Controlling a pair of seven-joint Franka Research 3 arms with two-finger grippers.
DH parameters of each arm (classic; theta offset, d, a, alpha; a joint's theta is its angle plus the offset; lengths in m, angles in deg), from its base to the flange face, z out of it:
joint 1: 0 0.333 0 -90
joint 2: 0 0 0 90
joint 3: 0 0.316 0.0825 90
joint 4: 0 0 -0.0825 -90
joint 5: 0 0.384 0 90
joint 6: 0 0 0.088 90
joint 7: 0 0.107 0 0
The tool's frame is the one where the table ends.
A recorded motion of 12 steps. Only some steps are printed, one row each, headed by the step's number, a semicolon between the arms.
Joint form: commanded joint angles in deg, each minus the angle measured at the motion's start. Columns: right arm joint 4, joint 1, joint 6, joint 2, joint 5, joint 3, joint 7; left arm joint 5, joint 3, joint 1, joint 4, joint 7, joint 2, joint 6.
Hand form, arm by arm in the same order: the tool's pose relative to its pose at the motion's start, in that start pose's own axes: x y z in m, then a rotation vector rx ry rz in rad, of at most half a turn. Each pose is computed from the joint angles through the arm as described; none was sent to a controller.
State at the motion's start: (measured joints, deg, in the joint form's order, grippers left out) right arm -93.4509 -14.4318 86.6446 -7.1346 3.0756 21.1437 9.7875; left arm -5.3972 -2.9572 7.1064 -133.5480 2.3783 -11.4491 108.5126
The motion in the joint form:
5: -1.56 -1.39 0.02 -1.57 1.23 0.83 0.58; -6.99 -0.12 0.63 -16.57 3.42 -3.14 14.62
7: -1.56 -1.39 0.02 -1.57 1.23 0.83 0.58; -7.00 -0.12 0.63 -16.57 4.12 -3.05 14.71
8: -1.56 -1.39 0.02 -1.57 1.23 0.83 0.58; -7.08 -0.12 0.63 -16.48 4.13 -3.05 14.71
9: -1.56 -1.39 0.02 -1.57 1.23 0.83 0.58; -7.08 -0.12 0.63 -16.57 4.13 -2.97 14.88
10: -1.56 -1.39 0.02 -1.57 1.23 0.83 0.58; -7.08 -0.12 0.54 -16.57 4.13 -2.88 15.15
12: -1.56 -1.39 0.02 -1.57 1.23 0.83 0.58; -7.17 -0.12 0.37 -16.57 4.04 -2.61 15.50
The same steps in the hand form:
5: -0.0077 0.0008 0.0003 0.0091 -0.0036 0.0202; -0.0359 -0.0095 0.0903 -0.0903 0.0308 -0.0357
7: -0.0077 0.0008 0.0003 0.0091 -0.0036 0.0202; -0.0356 -0.0096 0.0908 -0.0902 0.0314 -0.0239
8: -0.0077 0.0008 0.0003 0.0091 -0.0036 0.0202; -0.0352 -0.0095 0.0901 -0.0913 0.0331 -0.0242
9: -0.0077 0.0008 0.0003 0.0091 -0.0036 0.0202; -0.0352 -0.0096 0.0910 -0.0910 0.0331 -0.0247
10: -0.0077 0.0008 0.0003 0.0091 -0.0036 0.0202; -0.0346 -0.0092 0.0913 -0.0902 0.0360 -0.0236
12: -0.0077 0.0008 0.0003 0.0091 -0.0036 0.0202; -0.0336 -0.0082 0.0926 -0.0904 0.0371 -0.0240

